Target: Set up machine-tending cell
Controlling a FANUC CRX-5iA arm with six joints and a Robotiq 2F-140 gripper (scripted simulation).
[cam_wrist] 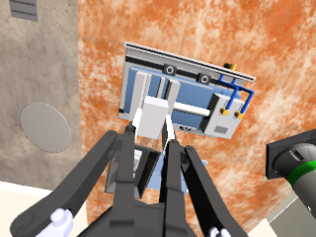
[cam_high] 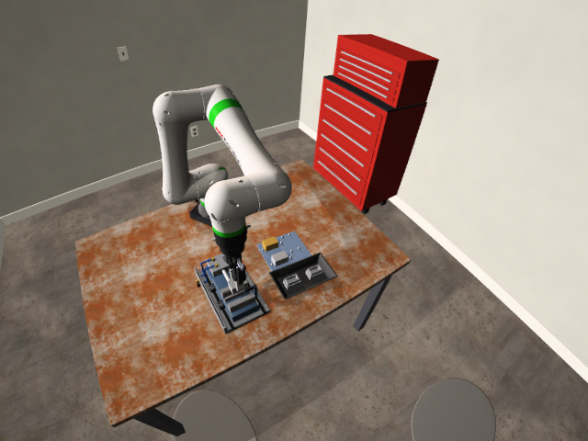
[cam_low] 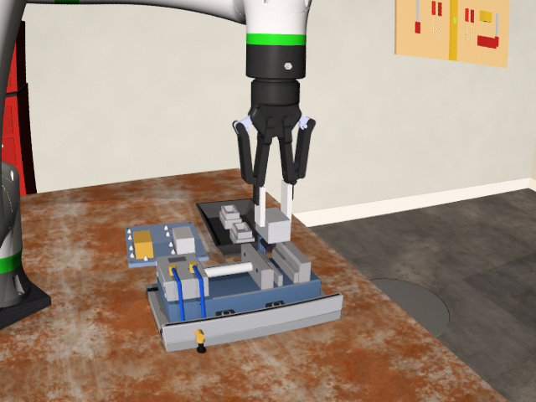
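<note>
Now: the vise 14 cm below my hand and 7 cm behind it. The rest, counted from my hand: brass blank 26 cm to the left, 16 cm below, 15 cm behind.
</note>
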